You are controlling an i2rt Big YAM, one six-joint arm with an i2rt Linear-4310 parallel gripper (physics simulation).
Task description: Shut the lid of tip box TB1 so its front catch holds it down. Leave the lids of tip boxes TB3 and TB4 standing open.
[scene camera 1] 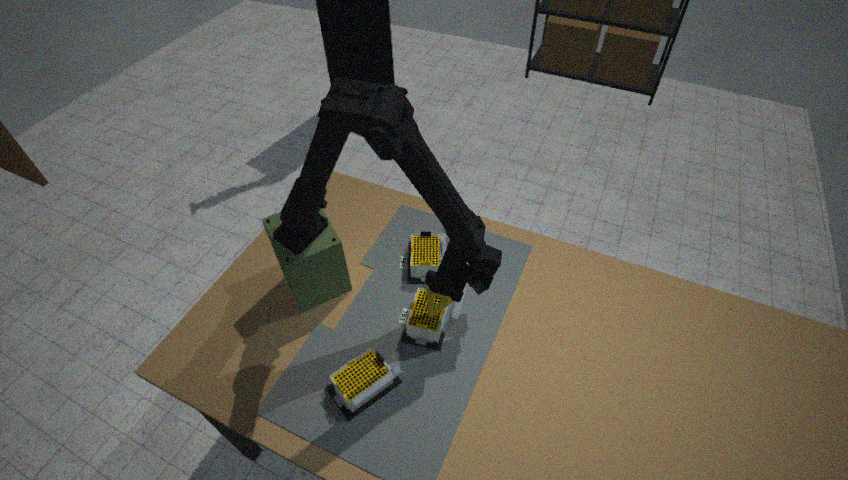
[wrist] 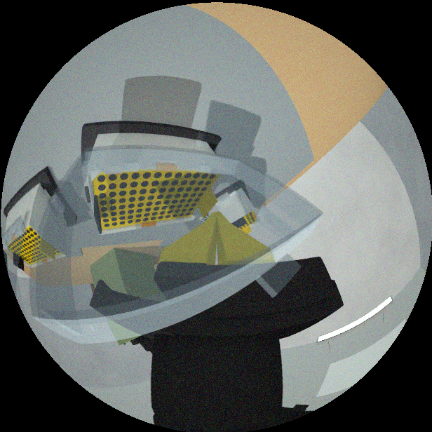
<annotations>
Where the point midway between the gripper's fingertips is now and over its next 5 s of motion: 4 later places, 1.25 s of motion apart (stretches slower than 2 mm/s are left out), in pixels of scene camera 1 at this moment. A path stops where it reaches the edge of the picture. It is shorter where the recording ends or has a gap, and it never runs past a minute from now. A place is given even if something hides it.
The gripper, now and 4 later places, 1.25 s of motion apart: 430, 316; 448, 275; 464, 294; 464, 327; 403, 309
</annotations>
